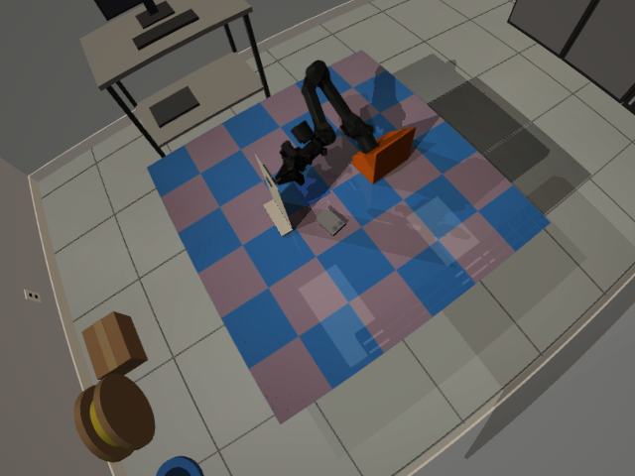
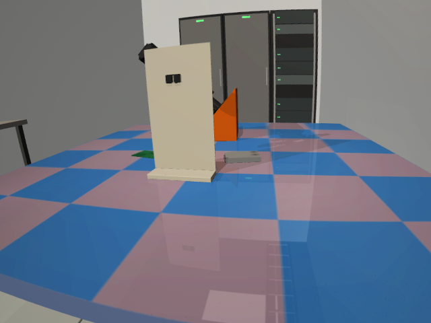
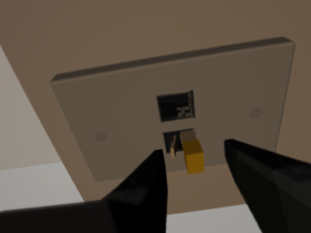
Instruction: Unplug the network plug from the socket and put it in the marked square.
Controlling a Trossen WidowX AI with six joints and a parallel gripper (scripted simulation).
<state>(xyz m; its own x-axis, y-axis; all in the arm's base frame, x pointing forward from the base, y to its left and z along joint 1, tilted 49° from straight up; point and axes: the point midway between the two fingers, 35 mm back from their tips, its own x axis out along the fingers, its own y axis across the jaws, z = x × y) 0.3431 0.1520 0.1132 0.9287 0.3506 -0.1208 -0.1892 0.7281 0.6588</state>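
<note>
Now: gripper tip 10 mm short of the network plug and 10 mm below it. The rest, counted from my gripper tip: flat grey slab 130 mm behind, 130 mm to the left, 230 mm below; then upright panel 30 mm ahead, 90 mm below; then green square 130 mm behind, 210 mm to the right, 240 mm below.
</note>
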